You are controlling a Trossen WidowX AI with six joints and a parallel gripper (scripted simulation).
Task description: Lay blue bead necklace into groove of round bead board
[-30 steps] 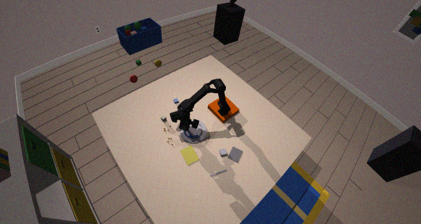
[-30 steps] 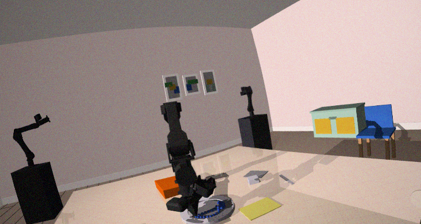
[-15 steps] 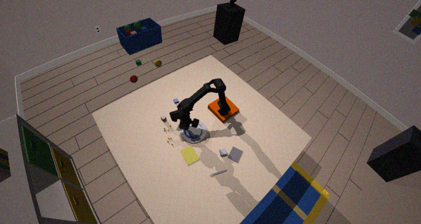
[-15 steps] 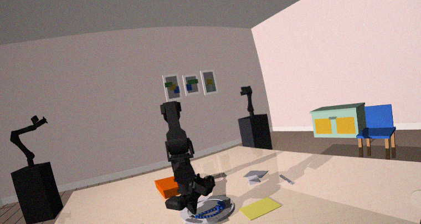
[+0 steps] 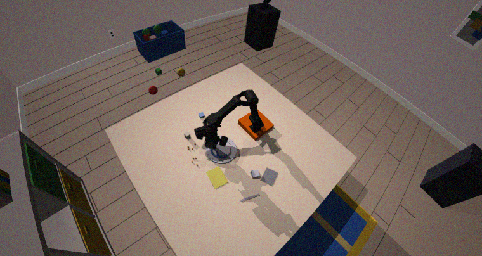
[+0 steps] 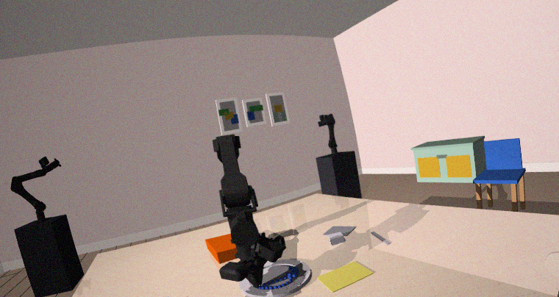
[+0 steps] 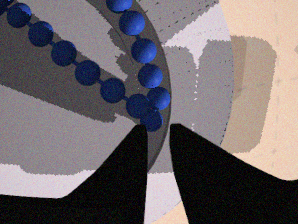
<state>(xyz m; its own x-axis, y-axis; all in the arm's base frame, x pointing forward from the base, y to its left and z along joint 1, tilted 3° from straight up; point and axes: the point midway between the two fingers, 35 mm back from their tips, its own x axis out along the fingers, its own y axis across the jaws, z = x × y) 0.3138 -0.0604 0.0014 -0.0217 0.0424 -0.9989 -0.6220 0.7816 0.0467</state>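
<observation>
Now: gripper tip 60 mm to the right of the round bead board, 30 mm past it and 10 mm above it. Also, from my gripper tip: yellow sheet: 200 mm to the left, 100 mm ahead, 20 mm below; then pale cube: 150 mm to the right, 100 mm ahead; then blue cube: 260 mm to the right, 70 mm behind, 10 mm below.
</observation>
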